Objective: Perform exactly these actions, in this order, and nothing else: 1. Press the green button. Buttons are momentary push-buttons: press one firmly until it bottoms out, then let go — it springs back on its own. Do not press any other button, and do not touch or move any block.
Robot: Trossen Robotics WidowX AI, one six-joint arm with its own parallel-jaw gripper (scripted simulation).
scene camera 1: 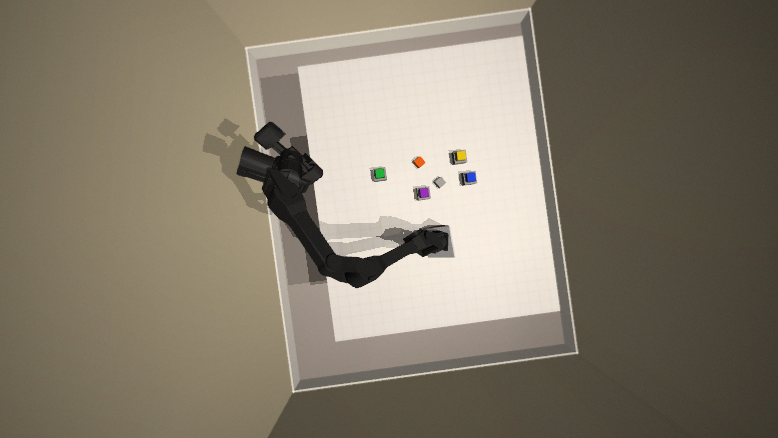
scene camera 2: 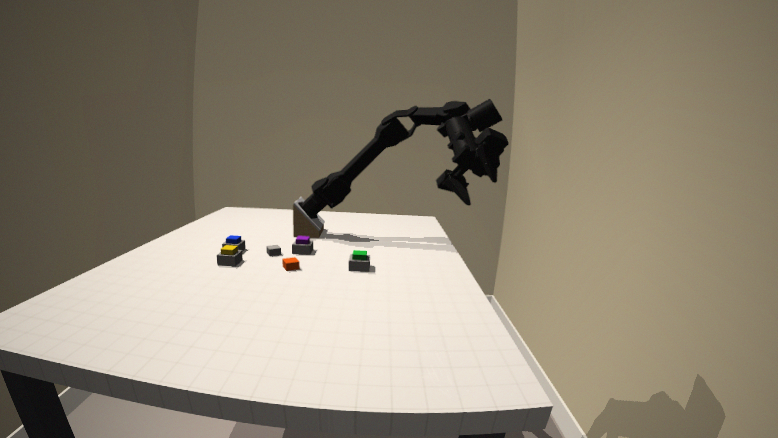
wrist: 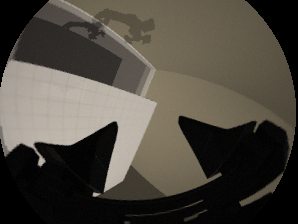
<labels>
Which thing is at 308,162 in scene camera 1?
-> My gripper.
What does my gripper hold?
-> Nothing.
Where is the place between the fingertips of my gripper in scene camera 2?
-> At 481,193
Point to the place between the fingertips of my gripper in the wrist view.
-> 148,122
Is my gripper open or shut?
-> Open.
</labels>
